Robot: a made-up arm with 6 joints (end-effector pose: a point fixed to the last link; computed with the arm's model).
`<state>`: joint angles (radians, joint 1 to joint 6).
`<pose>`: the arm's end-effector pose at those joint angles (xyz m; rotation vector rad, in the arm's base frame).
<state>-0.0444 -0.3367 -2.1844 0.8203 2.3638 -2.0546</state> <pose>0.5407 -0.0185 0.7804 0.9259 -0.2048 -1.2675</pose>
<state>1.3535 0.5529 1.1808 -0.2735 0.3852 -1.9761</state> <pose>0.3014 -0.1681 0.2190 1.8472 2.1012 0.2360</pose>
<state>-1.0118 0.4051 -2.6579 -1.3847 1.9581 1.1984</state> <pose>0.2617 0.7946 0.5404 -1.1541 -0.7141 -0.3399</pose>
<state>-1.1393 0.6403 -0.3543 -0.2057 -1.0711 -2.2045</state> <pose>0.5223 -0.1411 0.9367 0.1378 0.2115 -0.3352</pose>
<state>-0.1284 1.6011 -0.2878 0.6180 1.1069 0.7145</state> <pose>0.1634 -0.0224 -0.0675 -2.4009 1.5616 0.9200</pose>
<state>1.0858 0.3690 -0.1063 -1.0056 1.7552 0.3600</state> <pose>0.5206 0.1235 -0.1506 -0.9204 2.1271 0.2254</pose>
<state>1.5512 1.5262 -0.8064 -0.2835 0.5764 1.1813</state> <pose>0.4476 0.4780 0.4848 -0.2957 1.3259 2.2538</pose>
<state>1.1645 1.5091 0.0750 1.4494 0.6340 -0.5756</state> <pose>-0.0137 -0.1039 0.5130 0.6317 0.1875 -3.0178</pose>
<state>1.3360 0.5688 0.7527 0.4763 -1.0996 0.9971</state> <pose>0.3588 -0.0615 0.7392 -0.2389 0.4527 -0.7253</pose>
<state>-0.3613 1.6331 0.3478 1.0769 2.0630 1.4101</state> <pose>0.1283 -0.1805 -0.0645 -2.8587 0.5828 0.2629</pose>
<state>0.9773 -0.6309 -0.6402 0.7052 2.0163 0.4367</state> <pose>0.3337 -0.4389 -0.0399 2.7306 -0.3695 -0.4628</pose>
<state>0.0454 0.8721 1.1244 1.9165 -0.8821 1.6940</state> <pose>0.5426 -0.2918 0.6963 0.2490 1.3597 -0.2001</pose>
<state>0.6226 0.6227 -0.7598 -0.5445 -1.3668 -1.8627</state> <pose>0.7139 -0.3576 0.0875 2.0525 0.9801 0.1367</pose>
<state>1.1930 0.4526 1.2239 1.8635 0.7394 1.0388</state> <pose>0.0991 -0.7060 0.5085 1.1873 1.3100 -1.8153</pose>
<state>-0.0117 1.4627 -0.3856 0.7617 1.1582 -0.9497</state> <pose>0.2080 0.0546 0.4230 -0.9399 0.7256 2.0313</pose>
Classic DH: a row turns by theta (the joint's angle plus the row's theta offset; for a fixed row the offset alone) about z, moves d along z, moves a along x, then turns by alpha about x. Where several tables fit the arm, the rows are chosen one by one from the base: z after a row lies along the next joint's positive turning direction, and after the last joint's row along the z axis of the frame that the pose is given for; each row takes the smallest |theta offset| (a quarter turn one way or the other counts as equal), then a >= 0, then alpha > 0; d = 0 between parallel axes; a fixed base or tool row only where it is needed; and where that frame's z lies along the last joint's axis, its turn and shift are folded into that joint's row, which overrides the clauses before.
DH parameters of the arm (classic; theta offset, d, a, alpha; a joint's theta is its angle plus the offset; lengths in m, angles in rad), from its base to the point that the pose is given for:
base (fixed): -1.1458 0.4681 0.142 -1.6817
joint 1: 1.3309 0.0862 0.0192 0.4384
joint 2: -1.0343 0.2573 -0.1233 -1.5776
joint 3: -1.5601 -0.0461 -0.0119 1.3114
joint 4: -0.0094 -0.2839 -0.044 1.5576
joint 5: 0.0086 -0.0939 -0.056 -1.5708
joint 6: 0 0.075 0.007 -1.5708
tool (fixed): 3.1416 0.367 0 0

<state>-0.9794 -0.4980 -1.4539 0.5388 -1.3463 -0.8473</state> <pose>0.9174 -0.0572 0.6801 -0.8002 1.1454 -1.5909</pose>
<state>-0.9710 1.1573 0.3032 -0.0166 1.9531 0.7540</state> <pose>0.3958 -0.4351 0.1066 2.3417 -1.7243 0.8871</pose>
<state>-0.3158 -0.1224 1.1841 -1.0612 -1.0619 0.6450</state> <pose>0.4473 -0.2886 0.2748 1.7759 1.4061 0.2615</pose>
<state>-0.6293 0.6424 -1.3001 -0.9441 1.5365 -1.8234</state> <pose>0.3743 -0.0153 0.4733 -1.6460 -1.2369 1.2558</pose>
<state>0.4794 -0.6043 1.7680 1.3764 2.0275 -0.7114</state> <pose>0.4122 0.4351 0.6437 0.7567 1.8314 1.6049</pose>
